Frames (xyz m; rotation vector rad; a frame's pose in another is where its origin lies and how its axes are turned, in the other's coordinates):
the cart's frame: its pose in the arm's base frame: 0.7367 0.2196 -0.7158 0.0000 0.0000 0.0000
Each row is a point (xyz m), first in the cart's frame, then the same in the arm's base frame.
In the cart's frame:
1: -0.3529 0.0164 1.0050
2: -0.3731 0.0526 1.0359
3: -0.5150 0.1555 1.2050
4: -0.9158 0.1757 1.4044
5: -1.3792 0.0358 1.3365
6: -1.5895 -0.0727 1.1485
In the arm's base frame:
1: 0.3838 0.2360 0.2892
2: 0.3636 0.2722 0.3201
3: 0.2217 0.3751 0.4892
4: -0.1791 0.3953 0.6886
5: -0.6425 0.2554 0.6207
6: -0.8528 0.1469 0.4327

